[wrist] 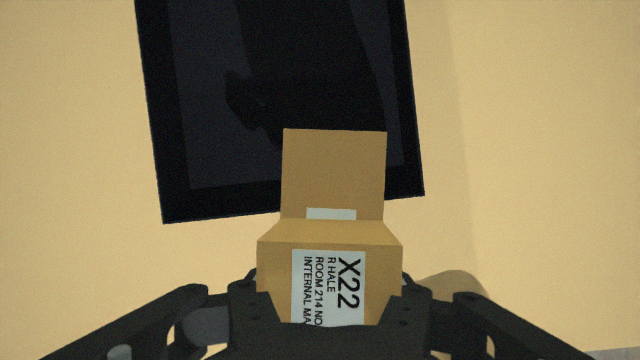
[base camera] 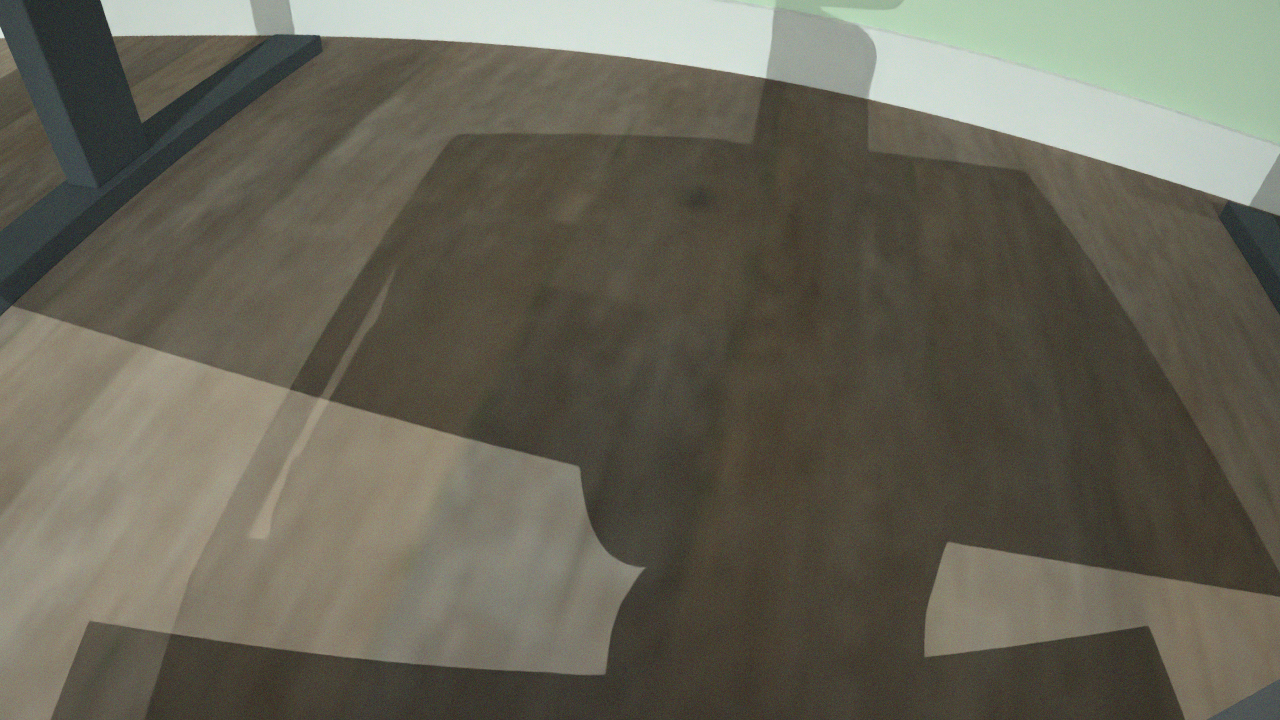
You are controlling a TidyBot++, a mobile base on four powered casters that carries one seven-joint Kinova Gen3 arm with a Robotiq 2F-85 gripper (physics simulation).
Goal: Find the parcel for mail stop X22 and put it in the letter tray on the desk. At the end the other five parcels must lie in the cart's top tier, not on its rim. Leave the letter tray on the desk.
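Frame: origin at the arm's base, x ahead, y down, z left, level; centimetres.
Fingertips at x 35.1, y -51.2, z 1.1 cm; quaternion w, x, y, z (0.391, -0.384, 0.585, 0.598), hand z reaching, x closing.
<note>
Pixels of each thing's top centre, then the offset from my fingertips to it. Level surfaces: height alone.
- brown cardboard parcel, top centre: (wrist: 327, 323) dx +0.4, dy -5.8, dz -0.3 cm
- black letter tray, top centre: (wrist: 269, 32) dx +19.4, dy +12.5, dz -1.8 cm
- tan desk, surface height: dy +18.8 cm
- wooden floor, surface height: dy +90.8 cm
The brown cardboard parcel (wrist: 330, 230) shows a white label reading X22, R HALE, in the wrist view. My gripper (wrist: 328, 278) is shut on it, with one finger on each side. The black letter tray (wrist: 220, 202) lies on the tan desk (wrist: 70, 150). The parcel's far part overlaps the tray's near edge in the wrist view, and it is held above the desk. Part of the tray runs out of the top of the view. The other five parcels and the cart do not show in either view.
In the base camera view, dark desk legs with feet stand at the left (base camera: 80, 98) and at the right edge (base camera: 1257, 241). A white baseboard (base camera: 572, 31) and green wall (base camera: 1118, 53) are behind. Shadows fall across the wooden floor (base camera: 313, 501).
</note>
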